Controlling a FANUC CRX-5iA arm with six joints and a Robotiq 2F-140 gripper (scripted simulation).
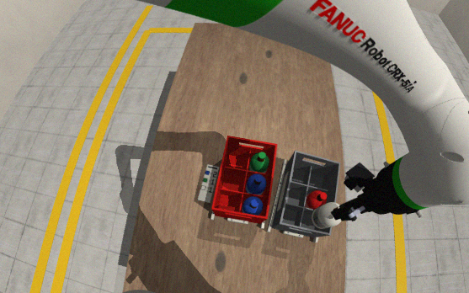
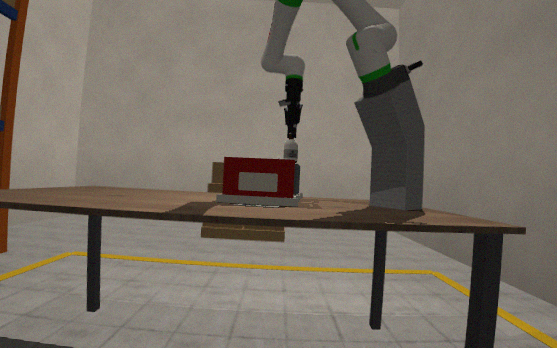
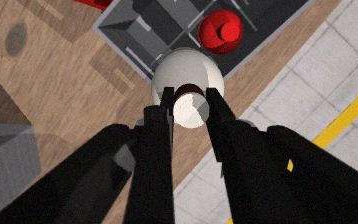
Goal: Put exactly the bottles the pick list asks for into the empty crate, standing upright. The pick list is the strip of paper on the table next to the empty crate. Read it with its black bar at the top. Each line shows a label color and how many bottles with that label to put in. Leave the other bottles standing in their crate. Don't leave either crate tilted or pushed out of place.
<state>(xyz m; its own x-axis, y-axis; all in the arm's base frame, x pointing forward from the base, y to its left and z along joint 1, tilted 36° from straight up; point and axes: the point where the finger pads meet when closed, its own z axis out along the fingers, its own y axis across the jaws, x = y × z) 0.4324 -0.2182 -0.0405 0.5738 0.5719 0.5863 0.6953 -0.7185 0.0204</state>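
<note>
Now: the white-label bottle 80 mm below my hand. Round my hand: grey crate 80 mm ahead, 50 mm to the left, 270 mm below; then red-label bottle 90 mm ahead, 10 mm to the left, 260 mm below; then blue-label bottle 70 mm ahead, 250 mm to the left, 260 mm below.
</note>
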